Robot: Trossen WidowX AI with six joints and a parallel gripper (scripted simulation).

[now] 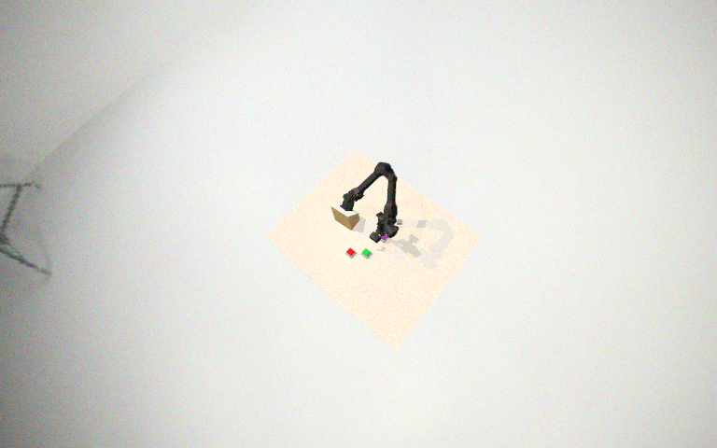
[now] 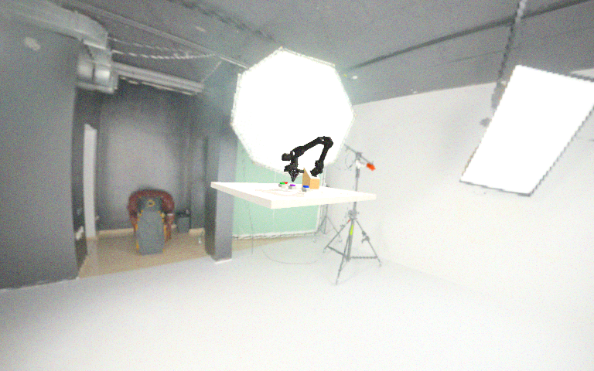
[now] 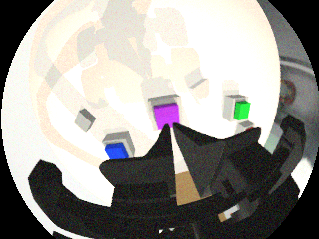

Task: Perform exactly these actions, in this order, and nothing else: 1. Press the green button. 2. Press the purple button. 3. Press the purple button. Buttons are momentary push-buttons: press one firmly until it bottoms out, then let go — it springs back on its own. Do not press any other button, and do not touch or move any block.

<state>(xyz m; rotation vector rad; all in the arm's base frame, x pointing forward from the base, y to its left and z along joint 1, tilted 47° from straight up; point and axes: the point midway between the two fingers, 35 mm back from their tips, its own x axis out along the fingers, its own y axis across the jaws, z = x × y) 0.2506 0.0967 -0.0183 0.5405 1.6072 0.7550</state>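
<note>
The purple button is 30 mm below my gripper tip. The rest, counted from my gripper tip: red button (210 mm to the right, 70 mm behind, 30 mm below); then green button (150 mm to the right, 30 mm below); then blue button (90 mm to the left, 60 mm behind, 30 mm below).
</note>
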